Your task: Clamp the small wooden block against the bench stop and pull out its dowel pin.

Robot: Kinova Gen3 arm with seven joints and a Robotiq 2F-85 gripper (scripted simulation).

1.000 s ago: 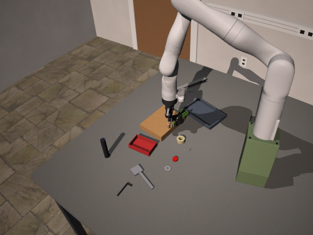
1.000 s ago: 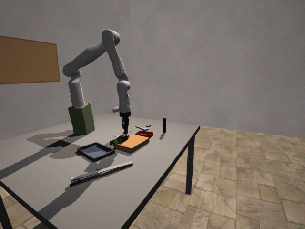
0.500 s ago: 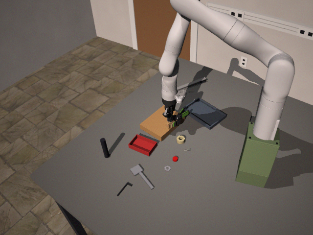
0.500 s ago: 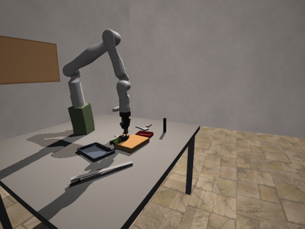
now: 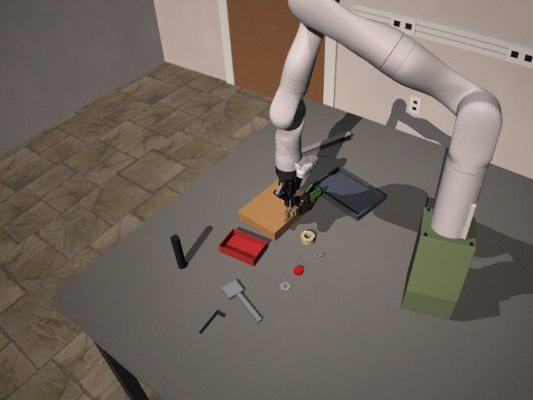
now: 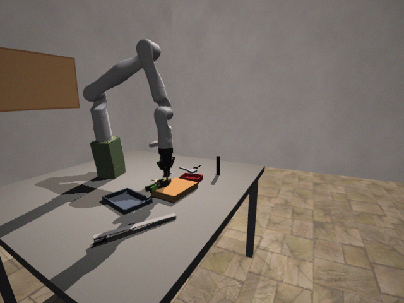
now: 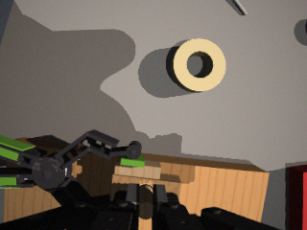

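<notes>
Right now the wooden dowel pin is 20 mm below my hand. Also, from my hand: wooden block: 50 mm below; then tape roll: 90 mm behind, 50 mm to the left, 80 mm below; then wooden bench board: 50 mm ahead, 20 mm to the right, 60 mm below.
</notes>
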